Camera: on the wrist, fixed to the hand. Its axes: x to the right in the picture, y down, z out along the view.
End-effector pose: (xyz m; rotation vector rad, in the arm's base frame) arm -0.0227 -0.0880 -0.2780 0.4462 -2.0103 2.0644
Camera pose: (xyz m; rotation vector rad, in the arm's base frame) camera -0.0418 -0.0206 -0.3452 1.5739 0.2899 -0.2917
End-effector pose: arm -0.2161 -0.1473 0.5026 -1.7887 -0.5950 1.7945
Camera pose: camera -0.1512 -0.2092 0.4655 0.5256 -1.5631 -0.5679
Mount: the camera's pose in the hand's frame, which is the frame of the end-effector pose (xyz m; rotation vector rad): -0.0104 0.0670 -0.0694 -0.0735 -0.0913 -3.1316
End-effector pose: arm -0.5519 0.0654 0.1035 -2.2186 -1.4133 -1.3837
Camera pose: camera -0.5430 -0.0163 0.1551 -1.1032 1.7859 0.1837
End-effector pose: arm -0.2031 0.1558 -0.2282 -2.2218 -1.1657 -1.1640
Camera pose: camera -0.1868 0.0670 -0.1926 -0.9779 1.9495 0.4339
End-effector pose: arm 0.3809 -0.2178 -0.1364 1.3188 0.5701 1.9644
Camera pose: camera 0.2992 -0.2687 -0.1238 -0.4407 1.0407 -0.7639
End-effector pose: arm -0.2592 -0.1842 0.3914 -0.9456 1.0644 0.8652
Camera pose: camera -0.3449 -0.2263 0.3740 -1.2162 -1.1344 -1.6449
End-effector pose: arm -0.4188 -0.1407 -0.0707 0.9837 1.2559 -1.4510
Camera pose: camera -0.3518 -0.0723 -0.0864 1.2685 -0.9493 1.1156
